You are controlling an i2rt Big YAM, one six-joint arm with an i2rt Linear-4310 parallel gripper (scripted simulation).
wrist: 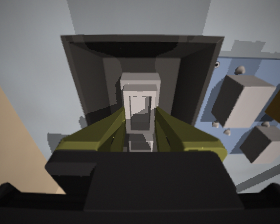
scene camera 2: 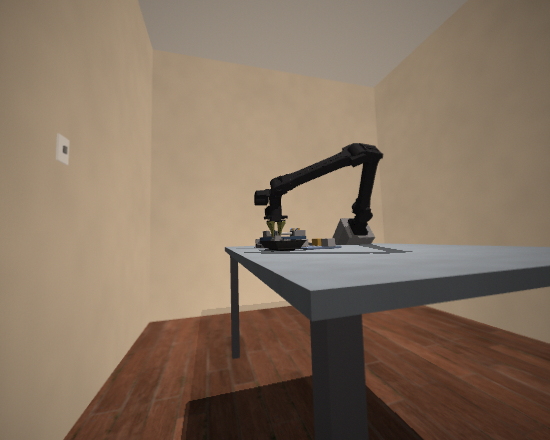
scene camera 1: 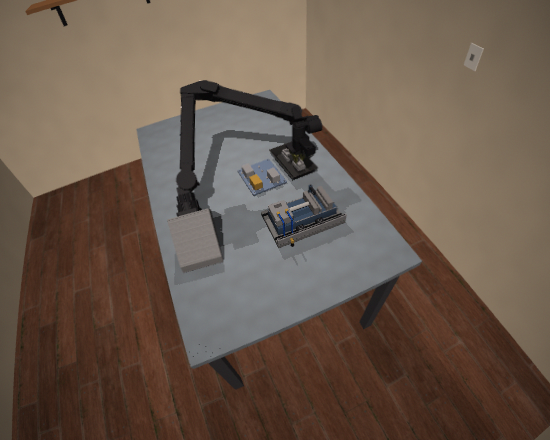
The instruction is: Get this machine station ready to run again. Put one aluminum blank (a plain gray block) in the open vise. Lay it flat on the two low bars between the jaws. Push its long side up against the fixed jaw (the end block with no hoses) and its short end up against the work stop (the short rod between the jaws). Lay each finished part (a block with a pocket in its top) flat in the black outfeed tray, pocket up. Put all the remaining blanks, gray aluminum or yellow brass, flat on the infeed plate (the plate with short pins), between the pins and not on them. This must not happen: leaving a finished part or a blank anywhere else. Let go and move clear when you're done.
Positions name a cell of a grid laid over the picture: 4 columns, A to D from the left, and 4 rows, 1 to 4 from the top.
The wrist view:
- my gripper: C2
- gray aluminum blank: D2
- gray finished part: B2
